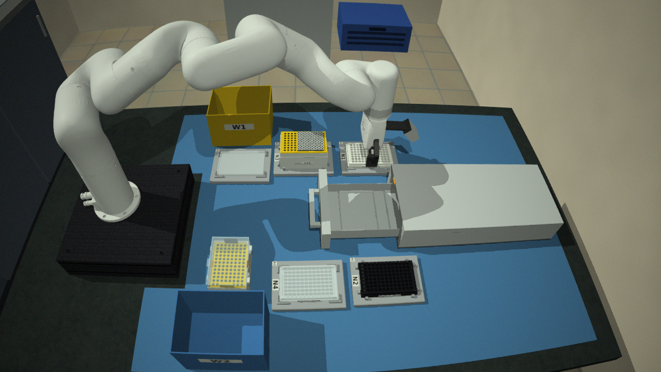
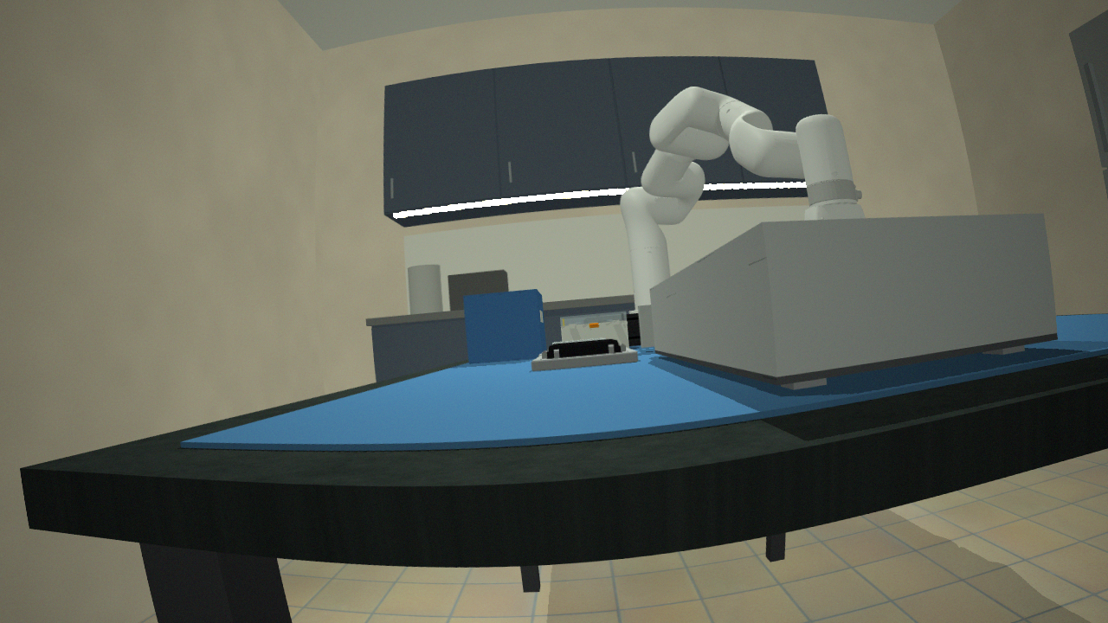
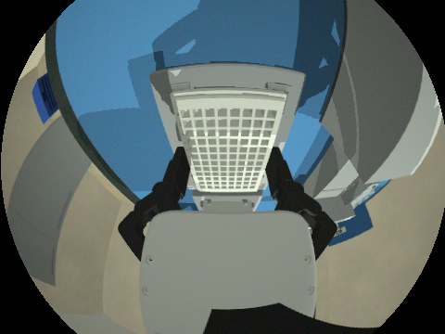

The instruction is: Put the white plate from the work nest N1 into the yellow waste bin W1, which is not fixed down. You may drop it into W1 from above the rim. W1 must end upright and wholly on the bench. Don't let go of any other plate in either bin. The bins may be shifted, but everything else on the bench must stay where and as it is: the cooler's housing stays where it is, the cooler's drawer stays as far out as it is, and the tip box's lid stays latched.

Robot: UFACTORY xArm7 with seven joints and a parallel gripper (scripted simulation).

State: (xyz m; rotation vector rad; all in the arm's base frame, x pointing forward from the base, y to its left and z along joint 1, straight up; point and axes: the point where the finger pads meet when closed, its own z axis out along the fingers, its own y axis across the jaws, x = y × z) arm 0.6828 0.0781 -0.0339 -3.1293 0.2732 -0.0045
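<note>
Now: hand 1 cm above the white plate. From my hand the other things lie so: work nest N1: 3 cm below; yellow tip rack: 19 cm behind, 3 cm to the left, 2 cm above; drawer: 19 cm to the right, 4 cm behind, 1 cm below.
</note>
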